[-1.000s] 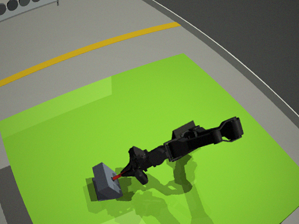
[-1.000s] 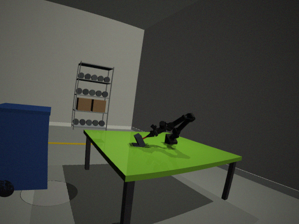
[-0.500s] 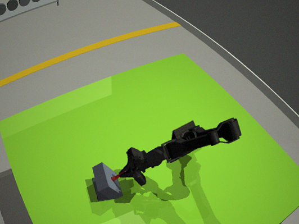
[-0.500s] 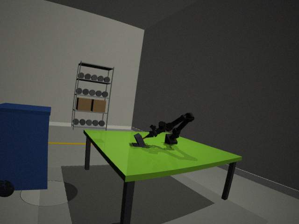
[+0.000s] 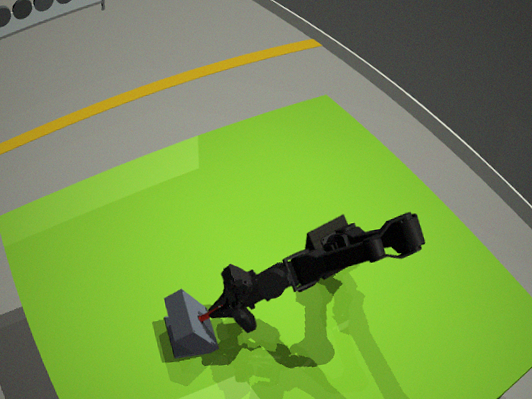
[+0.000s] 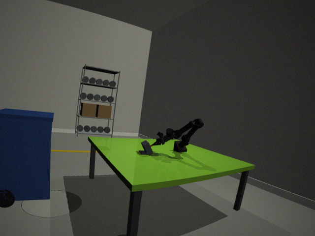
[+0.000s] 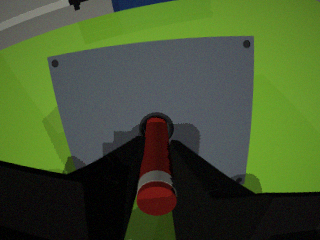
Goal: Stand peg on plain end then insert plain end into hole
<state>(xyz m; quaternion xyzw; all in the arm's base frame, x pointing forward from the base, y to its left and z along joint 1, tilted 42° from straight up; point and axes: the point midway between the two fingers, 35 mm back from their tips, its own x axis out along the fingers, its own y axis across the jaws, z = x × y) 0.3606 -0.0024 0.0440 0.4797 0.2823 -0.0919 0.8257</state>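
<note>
The sloped panel lies 40 mm ahead of my gripper tip, 10 mm to the right of it and 30 mm below it. Also, from my gripper tip: peg (10 mm behind, 10 mm above).
</note>
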